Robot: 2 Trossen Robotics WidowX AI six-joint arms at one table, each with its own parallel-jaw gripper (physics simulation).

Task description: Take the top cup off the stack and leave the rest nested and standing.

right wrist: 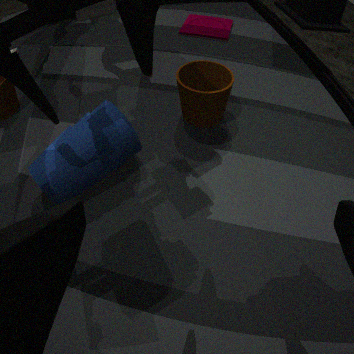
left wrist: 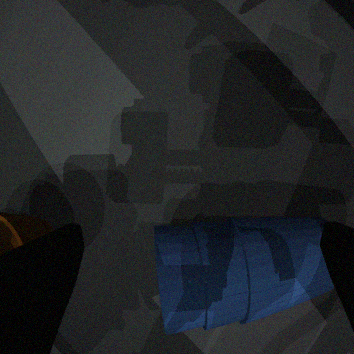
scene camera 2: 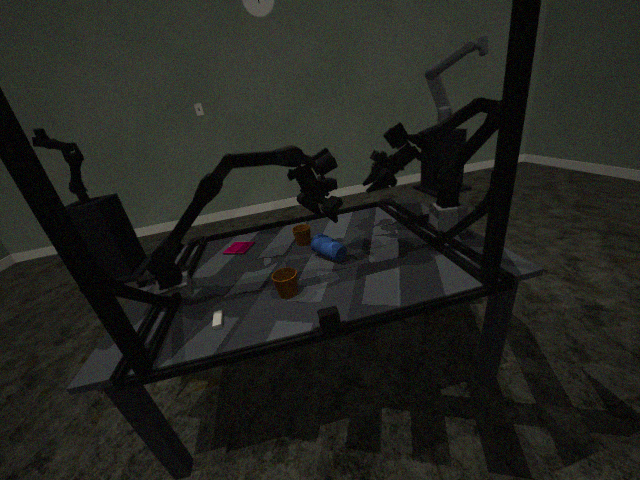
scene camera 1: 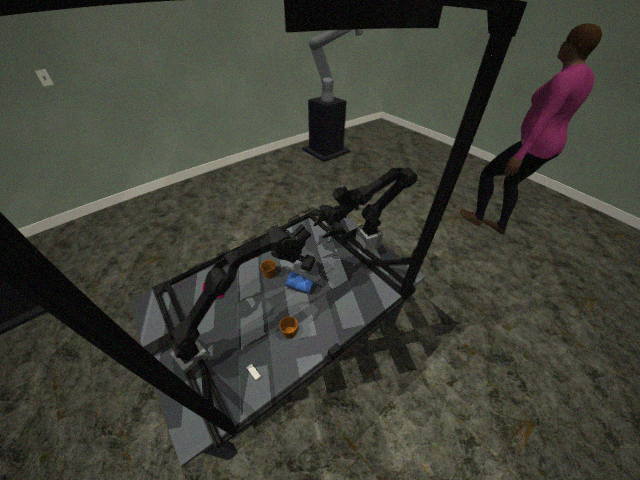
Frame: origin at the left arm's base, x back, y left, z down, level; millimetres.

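Seen in the pictures: left gripper, between the fingertips: [right wrist: 103, 96] [left wrist: 205, 237] [scene camera 2: 328, 218] [scene camera 1: 297, 262]; right gripper, between the fingertips: [right wrist: 215, 214] [scene camera 2: 364, 188] [scene camera 1: 318, 231]; left arm's base, origin of its link: [scene camera 2: 171, 282] [scene camera 1: 188, 352]; right arm's base, origin of its link: [scene camera 2: 447, 204] [scene camera 1: 370, 230].
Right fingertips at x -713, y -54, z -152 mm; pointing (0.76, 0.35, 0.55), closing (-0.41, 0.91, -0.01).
Pixels of each thing's top centre, then the offset from my right fingertips to it. Level surfaces: height alone.
- table, height of its surface: dz +194 mm
- magenta pad, centre of its top: [right wrist: 206, 24] [scene camera 2: 239, 246] dx +470, dy +254, dz +186 mm
- small white block, centre of its top: [scene camera 2: 217, 317] [scene camera 1: 253, 371] dx +591, dy -178, dz +182 mm
A stack of nested blue cups [scene camera 1: 299, 282] [scene camera 2: 328, 248] [left wrist: 225, 275] [right wrist: 87, 150] lies on its side on the table [scene camera 2: 381, 288]. Seams between cups show in the left wrist view. Which end holds the top cup is hard to tell in the dim light. My left gripper [scene camera 2: 328, 210] [left wrist: 205, 237] [right wrist: 103, 96] is open and empty above the stack, its fingers apart in the left wrist view. My right gripper [scene camera 2: 368, 184] [right wrist: 215, 214] is open and empty, high and farther right, apart from the stack.
One orange cup [scene camera 1: 268, 269] [scene camera 2: 301, 235] [right wrist: 205, 102] stands close behind the stack. Another orange cup [scene camera 1: 288, 327] [scene camera 2: 285, 283] stands nearer the front edge. A magenta pad [scene camera 2: 238, 248] [right wrist: 206, 26] lies at the back left. A small white block [scene camera 1: 253, 371] [scene camera 2: 217, 319] lies front left.
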